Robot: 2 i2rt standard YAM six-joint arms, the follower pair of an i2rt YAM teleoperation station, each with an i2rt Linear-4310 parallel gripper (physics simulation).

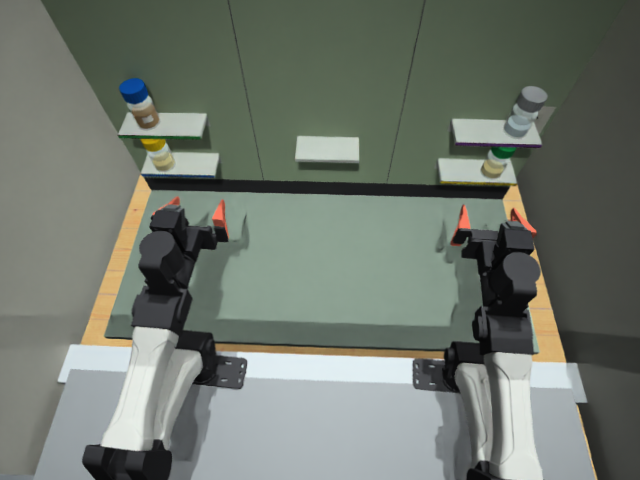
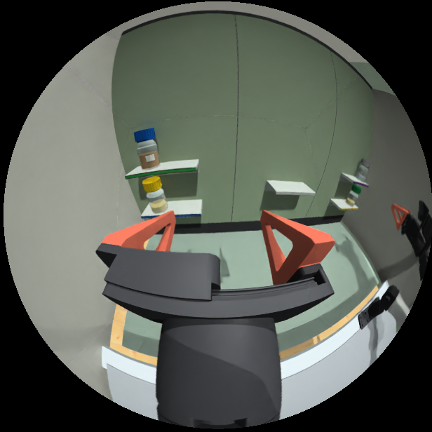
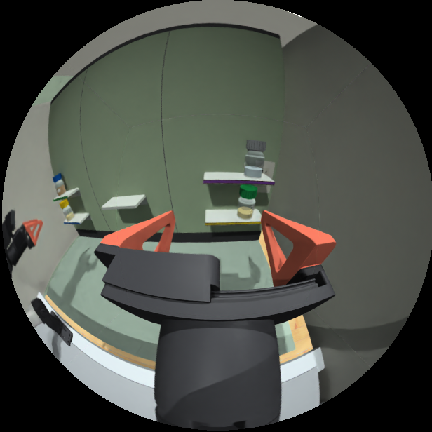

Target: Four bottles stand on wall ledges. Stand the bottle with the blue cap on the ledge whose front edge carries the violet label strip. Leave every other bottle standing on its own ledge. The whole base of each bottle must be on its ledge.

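Seen in the pictures: left gripper, between the fingertips: [image 1: 200, 199]; right gripper, between the fingertips: [image 1: 487, 207]; left arm's base, origin of its link: [image 1: 204, 370]; right arm's base, origin of its link: [image 1: 455, 377].
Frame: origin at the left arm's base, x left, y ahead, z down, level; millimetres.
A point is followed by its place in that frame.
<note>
The blue-capped bottle [image 1: 143, 108] @[x 170, y 484, z -353 mm] [image 2: 148, 151] stands on the green-strip ledge [image 1: 180, 125] @[x 107, y 500, z -291 mm] [image 2: 182, 166] at the upper left. The yellow-capped bottle [image 1: 159, 155] @[x 178, y 470, z -214 mm] [image 2: 156, 196] stands on the blue-strip ledge [image 1: 199, 164] @[x 99, y 502, z -151 mm] [image 2: 190, 207] below. At the right, the grey-capped bottle [image 1: 524, 113] @[x -681, y 531, z -361 mm] [image 3: 254, 160] stands on the violet-strip ledge [image 1: 478, 132] @[x -603, y 537, z -292 mm] [image 3: 222, 177], at its right part. The green-capped bottle [image 1: 497, 161] @[x -673, y 521, z -217 mm] [image 3: 246, 202] stands on the yellow-strip ledge [image 1: 460, 171] @[x -602, y 539, z -152 mm] [image 3: 222, 216] below. My left gripper [image 1: 197, 204] @[x -1, y 282, z -295 mm] [image 2: 217, 215] and right gripper [image 1: 488, 210] @[x -585, y 297, z -318 mm] [image 3: 218, 214] are open and empty, in front of the ledges.
A small white ledge [image 1: 327, 148] @[x -247, y 522, z -221 mm] [image 2: 291, 187] [image 3: 124, 202] without a bottle sits mid-wall. Side walls rise close outside both arms. A green mat [image 1: 336, 258] @[x -290, y 341, z 22 mm] covers the table below, and a dark strip [image 1: 325, 187] @[x -239, y 564, z -12 mm] runs along the back wall's foot.
</note>
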